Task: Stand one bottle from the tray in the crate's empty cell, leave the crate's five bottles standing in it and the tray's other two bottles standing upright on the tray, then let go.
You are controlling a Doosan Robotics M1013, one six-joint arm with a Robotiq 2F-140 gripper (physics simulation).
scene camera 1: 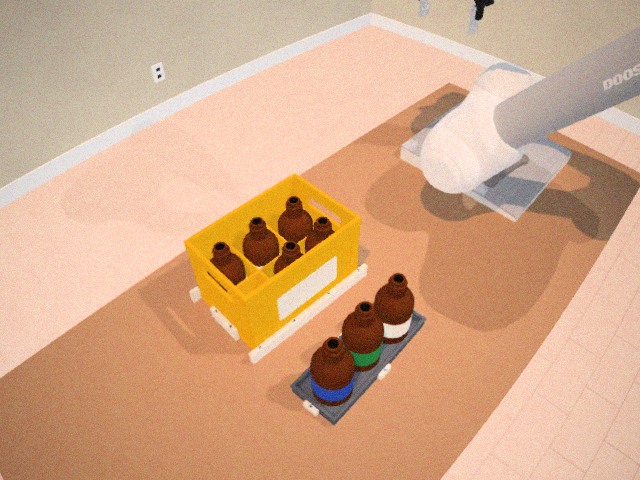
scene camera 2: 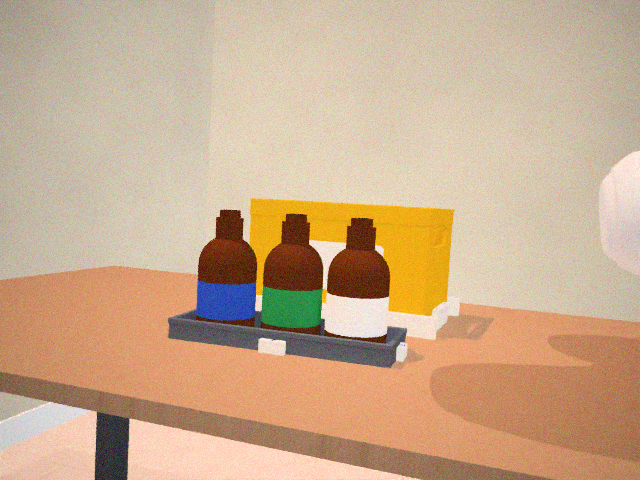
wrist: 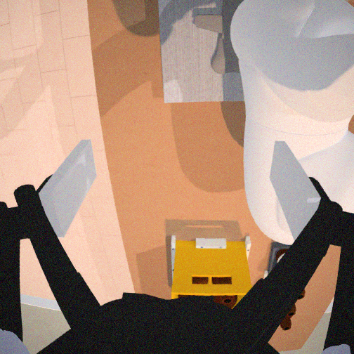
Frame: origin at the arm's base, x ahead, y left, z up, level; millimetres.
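Seen in the pictures: gripper, fingertip midpoint: (scene camera 1: 446,24).
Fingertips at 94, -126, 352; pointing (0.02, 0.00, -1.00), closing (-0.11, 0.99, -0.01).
Observation:
Offsets run from my fingertips to a thing's top centre, as dx, dy, dz. Level surfaces: height alone.
A yellow crate @(+578, +119, -212) (scene camera 1: 348,250) (scene camera 2: 413,263) (wrist: 212,262) holds five brown bottles; its empty cell is at the near left corner in scene camera 1. A dark grey tray (scene camera 1: 331,413) (scene camera 2: 336,349) stands beside it. On the tray stand upright a blue-label bottle @(+638, +368, -228) (scene camera 1: 332,369) (scene camera 2: 226,299), a green-label bottle @(+553, +348, -228) (scene camera 1: 362,335) (scene camera 2: 292,307) in the middle and a white-label bottle @(+470, +339, -228) (scene camera 1: 394,304) (scene camera 2: 357,315). My gripper (scene camera 1: 448,13) (wrist: 181,158) is open and empty, high up and well away from crate and tray; its fingertips show at the top edge of scene camera 1.
White blocks border the crate and tray on the brown table @(dz -388) (scene camera 1: 129,392) (scene camera 2: 129,356). The white arm (scene camera 1: 465,139) (scene camera 2: 622,217) (wrist: 280,125) hangs over the grey base plate (scene camera 1: 514,209) (wrist: 192,80). Walls stand behind the table.

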